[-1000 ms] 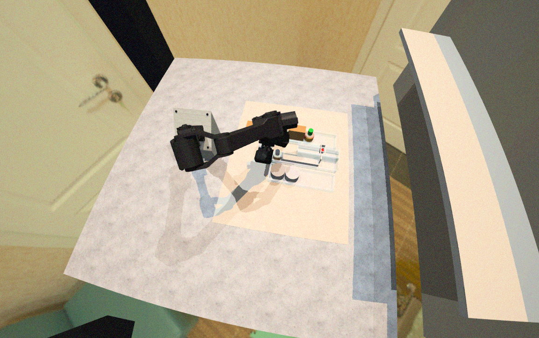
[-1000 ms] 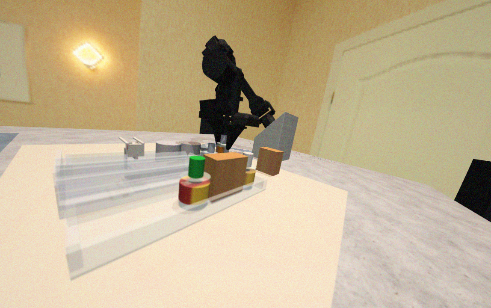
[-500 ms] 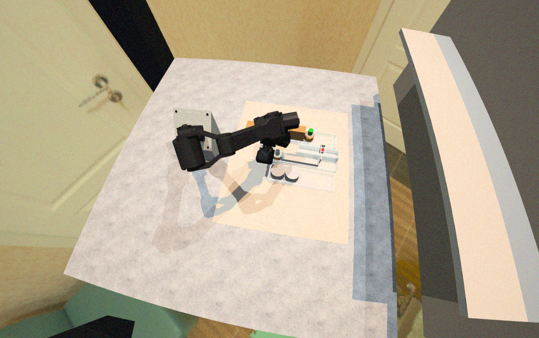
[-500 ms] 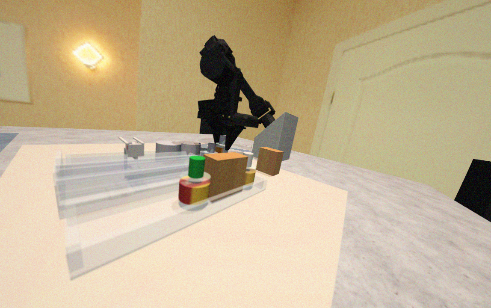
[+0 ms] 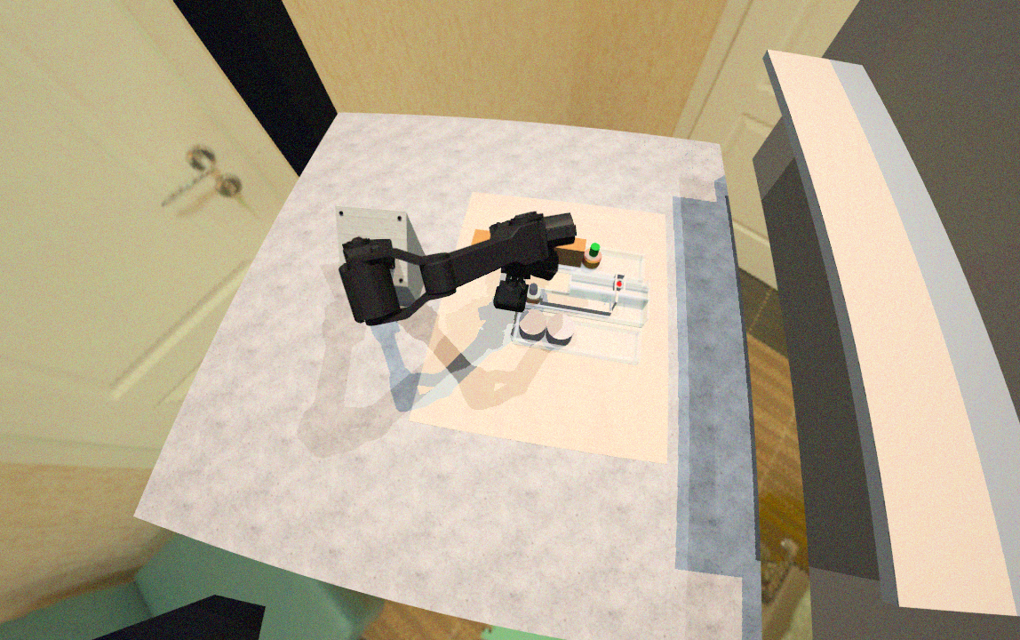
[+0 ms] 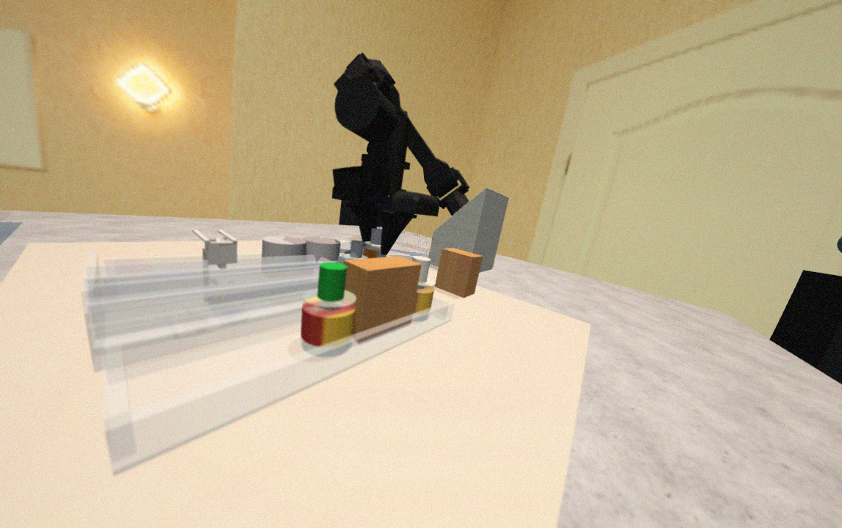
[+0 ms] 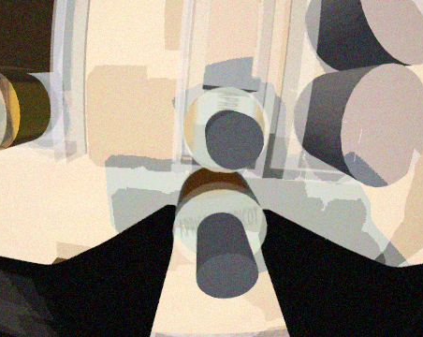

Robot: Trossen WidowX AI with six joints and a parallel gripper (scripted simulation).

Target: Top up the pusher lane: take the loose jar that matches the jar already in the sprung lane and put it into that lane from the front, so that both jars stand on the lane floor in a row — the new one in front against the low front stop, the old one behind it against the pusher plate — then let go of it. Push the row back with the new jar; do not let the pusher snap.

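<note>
Now: the brown box 12 cm ahead of my gripper tip, 11 cm to the left of it and 1 cm below it. Round my gripper tip: clear sprung lane 18 cm ahead, 3 cm below; grey pusher plate 15 cm ahead, 1 cm to the left.
</note>
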